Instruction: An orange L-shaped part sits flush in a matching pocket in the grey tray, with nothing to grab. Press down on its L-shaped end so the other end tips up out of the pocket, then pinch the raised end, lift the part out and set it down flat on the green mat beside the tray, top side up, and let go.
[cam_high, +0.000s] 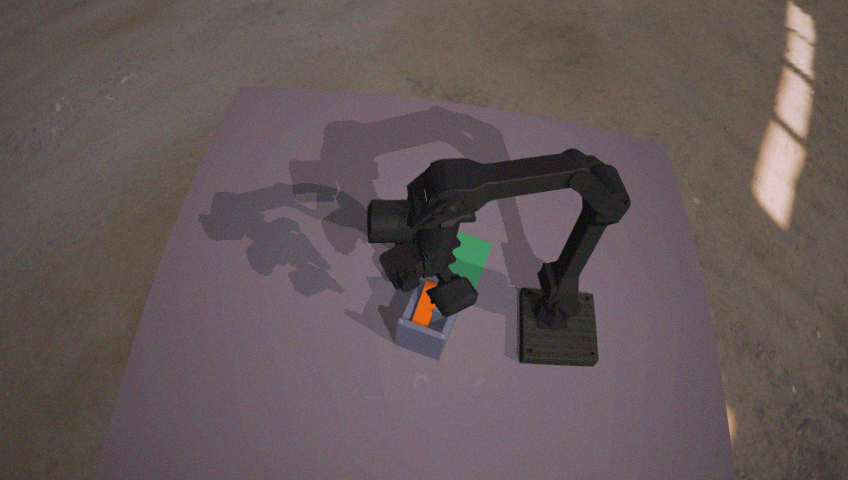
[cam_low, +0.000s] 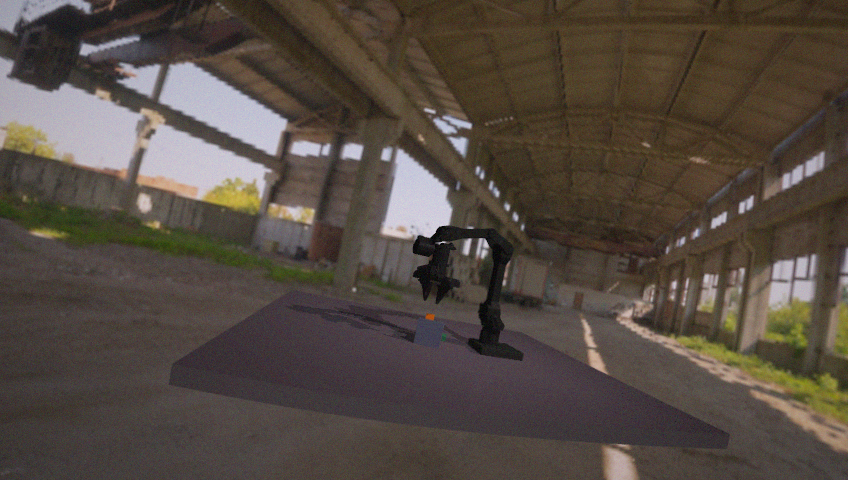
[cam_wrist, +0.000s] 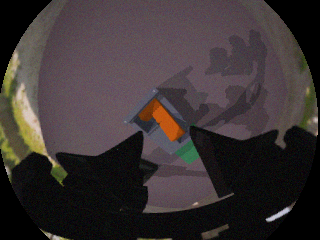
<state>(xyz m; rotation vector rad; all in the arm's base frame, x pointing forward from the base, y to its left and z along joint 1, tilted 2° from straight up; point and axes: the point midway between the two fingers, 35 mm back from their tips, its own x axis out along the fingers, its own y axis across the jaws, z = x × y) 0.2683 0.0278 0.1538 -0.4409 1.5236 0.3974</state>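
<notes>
Right now my gripper tip is 100 mm above the orange L-shaped part, 20 mm past it and 10 mm to the right of it. From my gripper tip the other things lie so: green mat 160 mm to the right, 160 mm below, 80 mm behind.
</notes>
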